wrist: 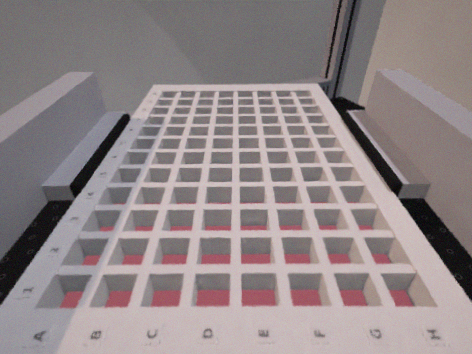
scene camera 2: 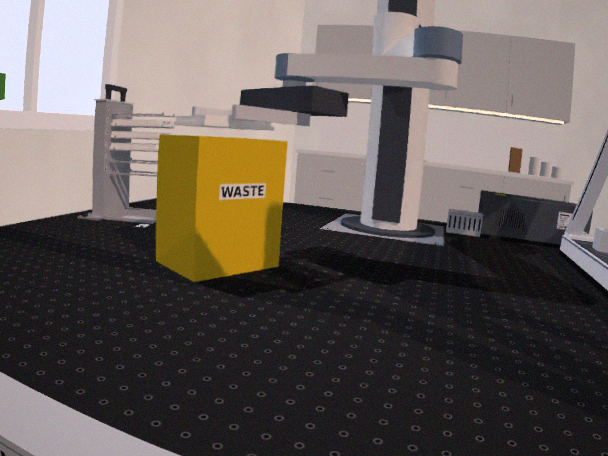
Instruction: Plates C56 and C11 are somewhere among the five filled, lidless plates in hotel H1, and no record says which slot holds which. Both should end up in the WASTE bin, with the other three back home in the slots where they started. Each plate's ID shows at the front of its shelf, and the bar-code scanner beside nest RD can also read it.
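Frame: origin at the arm's base, x right, y down, z ahead, level; metres.
Seen in the pictures: gripper, fingertip midpoint: point(wrist: 235, 98) point(scene camera 2: 212, 112); arm's base at its link origin: point(scene camera 2: 387, 232).
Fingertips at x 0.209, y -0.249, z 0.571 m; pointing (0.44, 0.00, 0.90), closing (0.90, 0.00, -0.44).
Note:
Pixels of each thing's top centre, then the offset from my fingertips to it. "*": a spot on its surface instead.
- white filled plate at its top centre: point(wrist: 235, 148) point(scene camera 2: 224, 118) dy +0.007, dx -0.011, dz -0.021 m
- yellow WASTE bin at its top centre: point(scene camera 2: 223, 137) dy +0.037, dx -0.009, dz -0.023 m
- small slotted grey box at a spot on its surface: point(scene camera 2: 464, 231) * dy +0.228, dx -0.414, dz -0.616 m
- dark unit at a spot on its surface: point(scene camera 2: 530, 216) * dy +0.162, dx -0.588, dz -0.606 m
My gripper point(scene camera 2: 215, 119) point(wrist: 235, 98) is shut on a white filled plate point(scene camera 2: 187, 120) point(wrist: 250, 200), which lies level between the two fingers. Pink shows in its nearer wells; its ID front is out of sight. The yellow WASTE bin point(scene camera 2: 240, 230) stands on the dark table. In the scene view the gripper and plate appear above and behind the bin's top edge; the distance is hard to tell. The grey hotel point(scene camera 2: 105, 160) with a black handle stands at the left. White plates point(scene camera 2: 137, 135) show on its shelves, partly hidden by the bin, and their IDs cannot be read.
The arm's column point(scene camera 2: 395, 175) stands behind and to the right of the bin. A small slotted grey box point(scene camera 2: 464, 231) and a dark unit point(scene camera 2: 530, 216) are farther right. A white-edged frame point(scene camera 2: 582, 257) is at the right edge. A grey panel point(wrist: 225, 45) fills the wrist view's background.

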